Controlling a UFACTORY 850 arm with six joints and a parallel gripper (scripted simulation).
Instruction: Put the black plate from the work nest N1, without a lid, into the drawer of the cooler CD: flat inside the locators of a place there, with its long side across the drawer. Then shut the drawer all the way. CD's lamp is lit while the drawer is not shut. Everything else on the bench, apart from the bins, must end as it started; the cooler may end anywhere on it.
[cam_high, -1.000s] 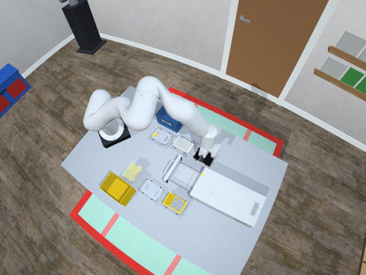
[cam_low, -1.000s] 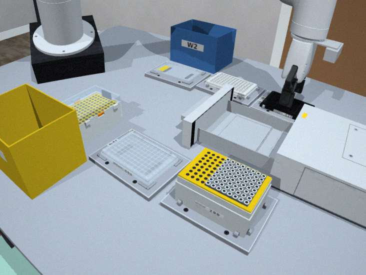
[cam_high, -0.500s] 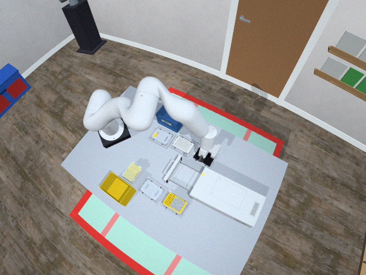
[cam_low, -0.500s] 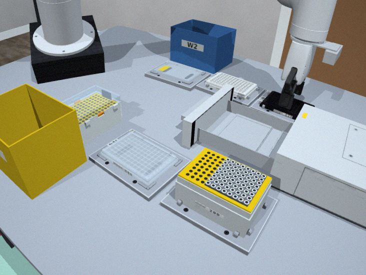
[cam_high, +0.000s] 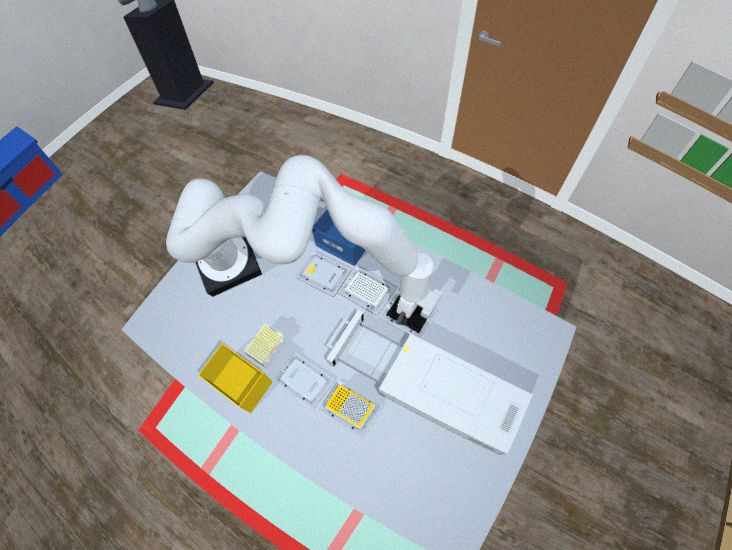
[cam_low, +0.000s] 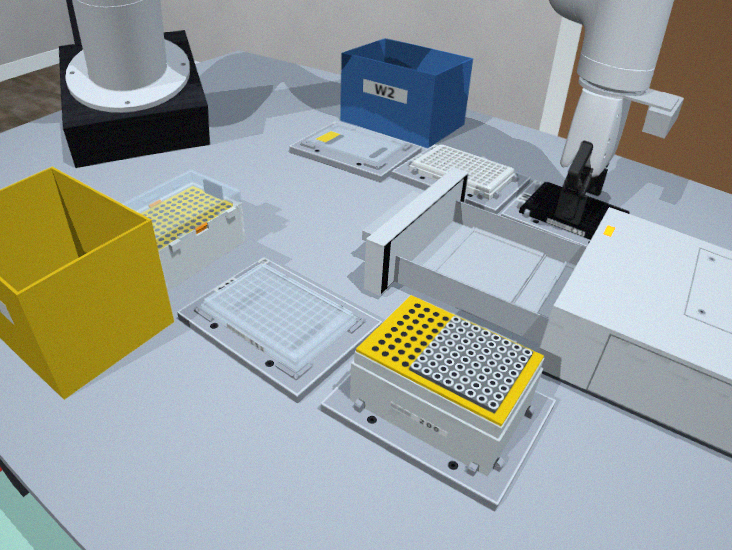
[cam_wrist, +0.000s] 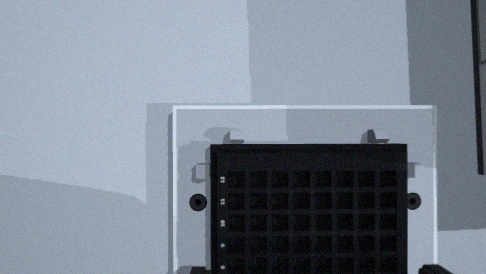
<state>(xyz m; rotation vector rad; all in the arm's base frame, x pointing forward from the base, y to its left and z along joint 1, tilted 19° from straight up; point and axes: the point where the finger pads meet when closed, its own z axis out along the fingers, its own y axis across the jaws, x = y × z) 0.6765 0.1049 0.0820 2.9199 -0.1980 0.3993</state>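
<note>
My gripper is now 2 cm above the black plate. Also, from my hand: white plate 17 cm behind, 3 cm to the left, 2 cm below; then slotted nest 3 cm below; then cooler drawer 18 cm to the right, 4 cm behind.
</note>
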